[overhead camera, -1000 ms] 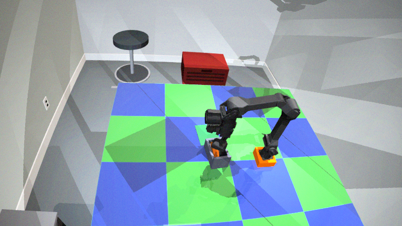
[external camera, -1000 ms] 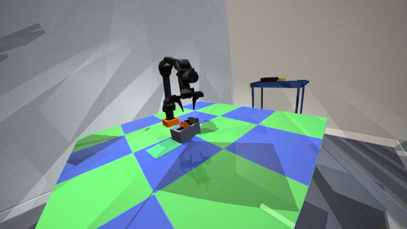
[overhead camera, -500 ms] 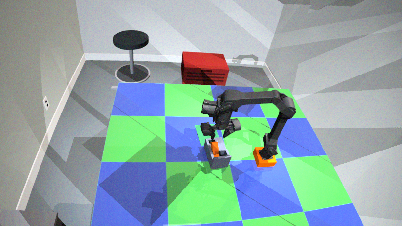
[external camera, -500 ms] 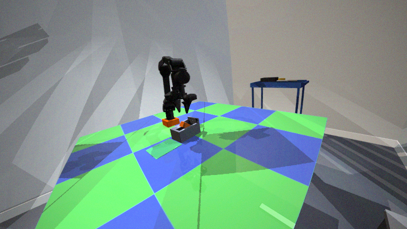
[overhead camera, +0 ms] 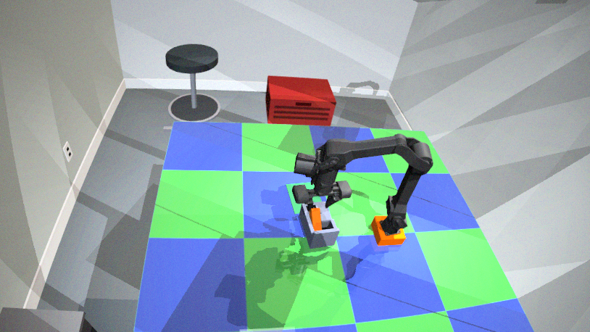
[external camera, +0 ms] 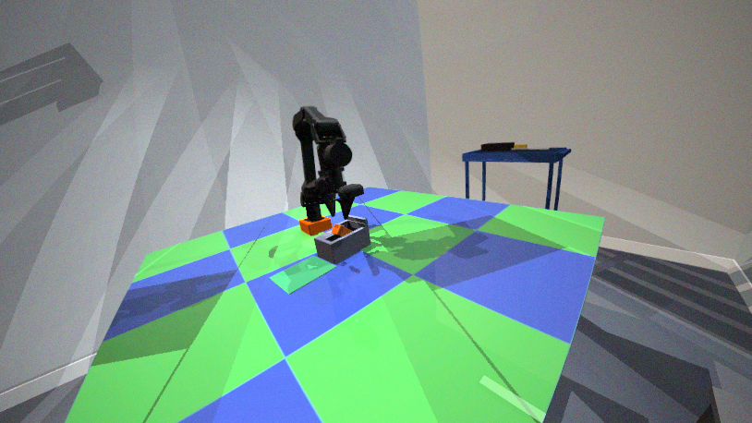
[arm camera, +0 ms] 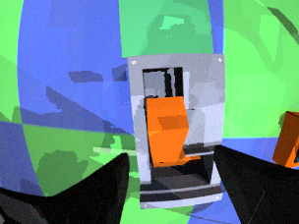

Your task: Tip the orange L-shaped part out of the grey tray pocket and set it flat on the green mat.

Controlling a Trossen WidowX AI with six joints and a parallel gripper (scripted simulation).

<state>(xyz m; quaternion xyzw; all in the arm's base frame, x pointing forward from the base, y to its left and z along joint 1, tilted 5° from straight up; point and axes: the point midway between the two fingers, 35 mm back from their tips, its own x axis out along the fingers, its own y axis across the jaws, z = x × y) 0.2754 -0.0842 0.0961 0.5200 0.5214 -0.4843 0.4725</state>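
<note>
Right now the orange L-shaped part is 1 cm behind my gripper tip, 3 cm to the left of it and 7 cm below it. The rest, counted from my gripper tip: green mat 2 cm behind, 15 cm to the right, 13 cm below.
</note>
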